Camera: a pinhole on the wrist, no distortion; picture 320 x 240 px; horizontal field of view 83.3 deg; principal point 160.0 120.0 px. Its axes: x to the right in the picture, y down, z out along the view. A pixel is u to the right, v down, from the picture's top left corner.
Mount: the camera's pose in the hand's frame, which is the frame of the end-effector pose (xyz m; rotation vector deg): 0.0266 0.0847 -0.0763 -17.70 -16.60 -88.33
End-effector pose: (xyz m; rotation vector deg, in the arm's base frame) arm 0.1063 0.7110 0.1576 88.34 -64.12 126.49
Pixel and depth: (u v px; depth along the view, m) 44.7 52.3 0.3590
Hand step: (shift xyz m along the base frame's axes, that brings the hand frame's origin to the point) -0.0787 -0.3897 -0.2632
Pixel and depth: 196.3 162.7 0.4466
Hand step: 0.1066 -0.4032 0.1026
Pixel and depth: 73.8 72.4 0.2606
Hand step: -0.0677 -0.2768 -0.1525
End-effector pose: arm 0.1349 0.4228 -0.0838 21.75 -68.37 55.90
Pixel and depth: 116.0 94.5 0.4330
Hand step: -0.4483 -0.0249 -0.0022
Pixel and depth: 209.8 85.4 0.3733
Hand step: -0.2898 -0.1656 0.0481
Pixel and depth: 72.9 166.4 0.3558
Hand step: -0.4096 0.1291 0.0905
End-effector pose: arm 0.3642 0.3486 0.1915 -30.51 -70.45 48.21
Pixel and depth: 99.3 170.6 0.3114
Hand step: -0.2329 0.2577 -0.1088
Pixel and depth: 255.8 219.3 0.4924
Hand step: -0.4302 0.2211 0.2928
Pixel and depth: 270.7 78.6 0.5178
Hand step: -0.5062 -0.1207 0.1081
